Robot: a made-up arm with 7 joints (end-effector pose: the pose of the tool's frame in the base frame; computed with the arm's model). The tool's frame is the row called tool. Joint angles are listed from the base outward.
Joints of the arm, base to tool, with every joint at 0 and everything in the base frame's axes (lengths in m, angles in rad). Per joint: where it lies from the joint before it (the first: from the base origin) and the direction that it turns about. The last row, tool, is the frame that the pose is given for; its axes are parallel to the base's.
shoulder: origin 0 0 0.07 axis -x
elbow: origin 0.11 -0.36 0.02 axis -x
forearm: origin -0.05 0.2 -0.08 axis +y
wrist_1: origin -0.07 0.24 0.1 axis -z
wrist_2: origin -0.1 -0.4 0 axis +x
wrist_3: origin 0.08 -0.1 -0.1 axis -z
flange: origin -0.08 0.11 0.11 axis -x
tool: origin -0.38 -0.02 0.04
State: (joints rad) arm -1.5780 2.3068 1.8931 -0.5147 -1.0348 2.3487 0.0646
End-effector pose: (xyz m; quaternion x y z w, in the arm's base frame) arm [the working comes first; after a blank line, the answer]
Working (the frame after each row of the table, in the pose's form):
after shoulder: 0.0000 0.0000 0.0700 0.7096 0.0000 0.0000 0.7046
after elbow: 0.1100 -0.0174 -0.2901 -0.3564 0.0000 0.0000 0.9343
after forearm: 0.0600 0.0785 -0.4830 -0.2083 0.7581 -0.2892 0.5461
after wrist_1: 0.1770 0.2807 -0.6169 -0.0085 0.7862 -0.1407 0.6017
after wrist_2: 0.1422 -0.0852 -0.4300 -0.3050 0.7528 0.2666 0.5188
after wrist_3: 0.1319 -0.2388 -0.4821 -0.8122 0.0094 -0.3756 0.4463
after flange: 0.1777 -0.1979 -0.6459 -0.8262 0.0215 -0.3751 0.4198

-0.0751 -0.0247 -0.8750 -0.8262 0.0215 -0.3751 0.4198
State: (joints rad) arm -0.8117 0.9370 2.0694 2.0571 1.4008 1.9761 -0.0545
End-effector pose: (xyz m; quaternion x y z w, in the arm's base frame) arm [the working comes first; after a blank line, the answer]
Working (the frame after each row of the table, in the pose's form):
after shoulder: 0.0000 0.0000 0.0700 0.3948 0.0000 0.0000 0.9188
after elbow: 0.1100 -0.2623 -0.1774 -0.0626 0.0000 0.0000 0.9980
after forearm: 0.0600 -0.0739 -0.2818 -0.0320 0.8580 -0.0538 0.5098
after wrist_1: 0.1813 0.1660 -0.2982 -0.7514 0.4154 -0.4644 0.2170
after wrist_2: 0.3281 0.4729 -0.0652 -0.4347 0.0183 -0.6228 0.6502
after wrist_3: 0.2100 0.3679 -0.0271 0.2545 0.3529 0.8857 0.1622
after flange: 0.3258 0.3134 0.0922 0.2588 0.3769 0.8757 0.1552

0.6609 0.1725 -0.0271 0.2588 0.3769 0.8757 0.1552
